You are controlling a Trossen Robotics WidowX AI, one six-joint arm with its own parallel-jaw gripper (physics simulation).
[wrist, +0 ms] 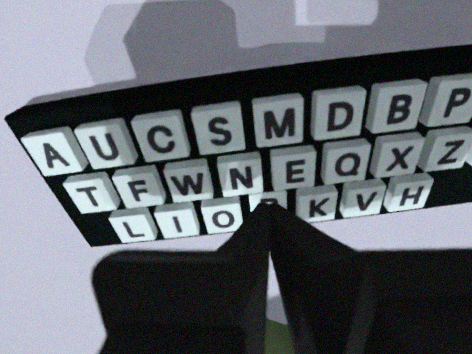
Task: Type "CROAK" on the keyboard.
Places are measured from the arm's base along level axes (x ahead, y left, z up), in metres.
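Where they show: gripper, fingertip midpoint: [267, 213].
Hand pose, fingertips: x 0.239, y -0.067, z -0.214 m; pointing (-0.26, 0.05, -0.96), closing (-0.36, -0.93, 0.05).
Note:
Each offset is from my fingertips to the centre of the thing. Level surfaces: height alone.
The black keyboard @[dx +0.019, dy -0.022, dz -0.004 m] [200, 85] lies across the wrist view with pale, scrambled letter keys in three rows; its right end is out of view. The C key @[dx +0.051, dy +0.022, dz +0.002 m] [160, 137] is in the back row, and the A key @[dx +0.062, dy +0.062, dz +0.002 m] [54, 152] is at that row's left end. The O key @[dx +0.008, dy +0.018, dz +0.002 m] [222, 217] and K key @[dx -0.002, dy -0.021, dz +0.002 m] [318, 204] are in the front row. Between them is a key mostly hidden by my fingertips; the top of its letter looks like an R. My gripper [267, 213] is shut and empty, its tips over this key. Whether they touch it is unclear.
Other keys stand close around the tips: the N key @[dx +0.025, dy +0.003, dz +0.002 m] [241, 175] and E key @[dx +0.020, dy -0.017, dz +0.002 m] [294, 169] behind, the V key @[dx -0.008, dy -0.041, dz +0.002 m] [364, 199] further right. A dark shadow falls on the pale table @[dz -0.012 m] [40, 45] behind the keyboard. A green patch shows between the fingers at the bottom.

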